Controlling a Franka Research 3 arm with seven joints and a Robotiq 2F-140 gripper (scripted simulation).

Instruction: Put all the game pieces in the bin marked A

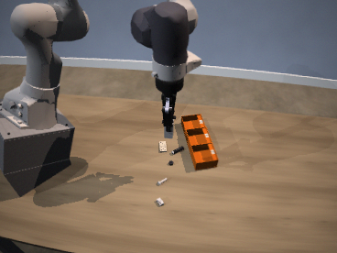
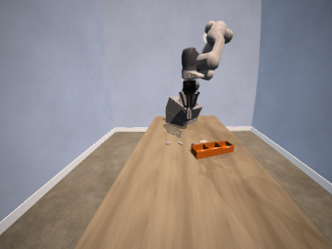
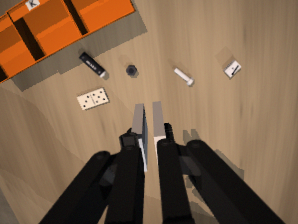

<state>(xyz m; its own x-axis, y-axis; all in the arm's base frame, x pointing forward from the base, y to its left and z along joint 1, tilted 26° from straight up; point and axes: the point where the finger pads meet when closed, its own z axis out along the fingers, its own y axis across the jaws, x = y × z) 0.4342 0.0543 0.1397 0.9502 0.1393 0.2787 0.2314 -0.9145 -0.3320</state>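
The orange bin lies 6 cm ahead of my hand, 16 cm to the left of it and 20 cm below it. From my hand the other things lie so: black nut (3 cm to the left, 22 cm below); silver screw (6 cm to the right, 21 cm below); black cylinder (9 cm to the left, 21 cm below).
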